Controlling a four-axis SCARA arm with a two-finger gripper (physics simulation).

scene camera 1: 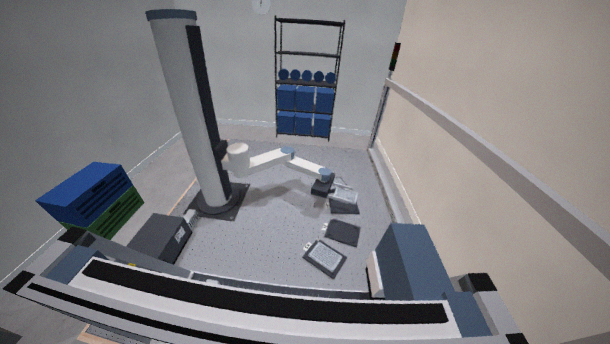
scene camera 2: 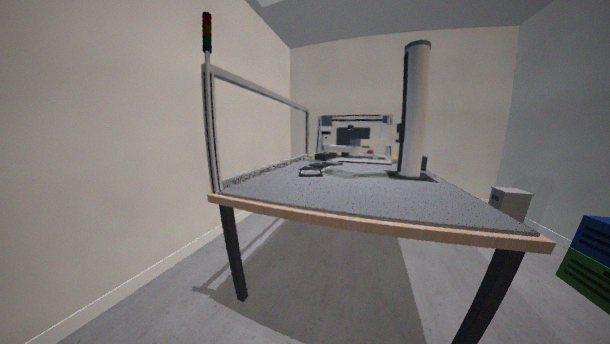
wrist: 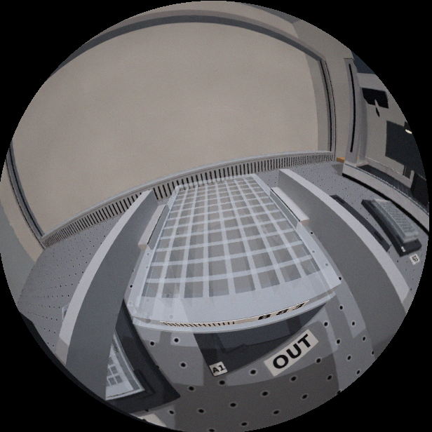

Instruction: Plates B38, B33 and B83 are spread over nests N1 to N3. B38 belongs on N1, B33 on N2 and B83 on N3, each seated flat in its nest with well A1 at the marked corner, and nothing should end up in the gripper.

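Places are measured from the arm's base along level axes (x ahead, y left, z up), in centimetres.
Pixels of known places: gripper, fingertip midpoint: [scene camera 1: 350, 195] [scene camera 2: 308, 158]; arm's base at its link origin: [scene camera 1: 219, 199] [scene camera 2: 408, 177].
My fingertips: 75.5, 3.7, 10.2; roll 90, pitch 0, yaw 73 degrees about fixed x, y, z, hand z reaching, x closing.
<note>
Ahead of a thing's pixels: the offset from my fingertips to its middle, as dx, dy, dz. "*": to the spot under its first point. Level surfaces: height alone.
My gripper [scene camera 1: 344, 194] [wrist: 216, 188] is shut on plate B83 @(-2.4, +0.7, -1.1) [scene camera 1: 346, 198] [wrist: 227, 250], a clear gridded plate whose label shows in the wrist view. It holds the plate level, raised above the dark nest marked OUT @(-2.3, -0.1, -8.2) [scene camera 1: 346, 209] [wrist: 235, 350], whose A1 tag is at the near left corner. An empty dark nest @(-4.2, -18.7, -8.1) [scene camera 1: 342, 232] [wrist: 361, 220] lies beside OUT; its label is hidden. Beyond it, a plate @(-13.5, -33.4, -7.0) [scene camera 1: 325, 256] [wrist: 397, 218] sits in the nest tagged N3 @(* -10.0, -40.9, -7.5) [scene camera 1: 333, 273] [wrist: 407, 247]. On OUT's other side, another plate [wrist: 120, 377] sits in a dark nest [wrist: 162, 390]. Both plates' labels are unreadable.
The arm column [scene camera 1: 187, 110] [scene camera 2: 418, 110] stands on the perforated table @(dz -9.0) [scene camera 1: 240, 250] [scene camera 2: 375, 197]. A blue-grey block @(* -3.8, -58.8, +39.8) [scene camera 1: 412, 260] stands near the N3 nest. A guard frame [scene camera 1: 450, 135] [scene camera 2: 260, 91] runs along the side, and a dark box @(* -84.2, -40.4, +2.5) [scene camera 1: 159, 237] stands near the column.
</note>
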